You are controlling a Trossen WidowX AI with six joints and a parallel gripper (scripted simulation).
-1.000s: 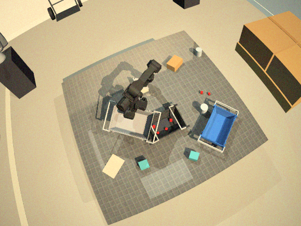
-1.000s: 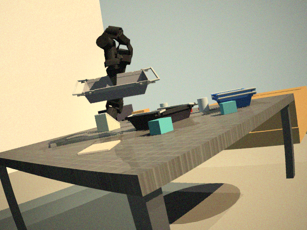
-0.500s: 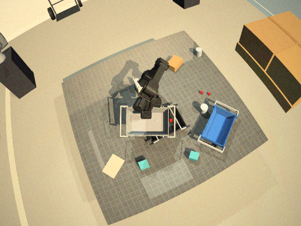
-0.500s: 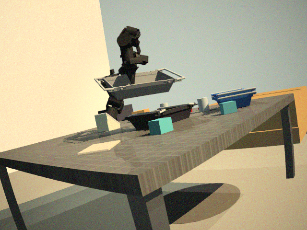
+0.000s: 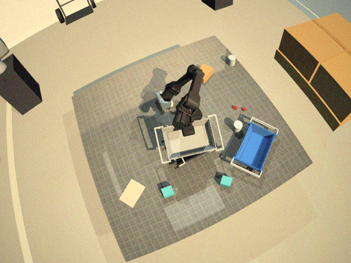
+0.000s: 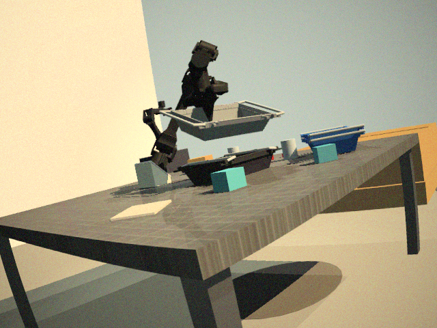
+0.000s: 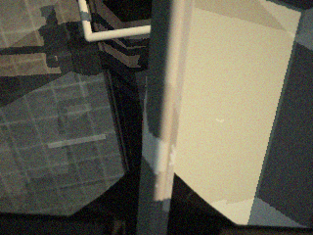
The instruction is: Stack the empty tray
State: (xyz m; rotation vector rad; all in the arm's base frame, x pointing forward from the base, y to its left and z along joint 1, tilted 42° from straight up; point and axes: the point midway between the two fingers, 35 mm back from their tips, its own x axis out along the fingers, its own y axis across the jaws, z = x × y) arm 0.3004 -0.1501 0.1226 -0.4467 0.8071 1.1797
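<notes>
The grey tray lies 7 cm ahead of my gripper tip, 2 cm to the right of it and 1 cm above it. Also, from my gripper tip: cream flat plate 45 cm to the right, 18 cm below, 11 cm ahead.
</notes>
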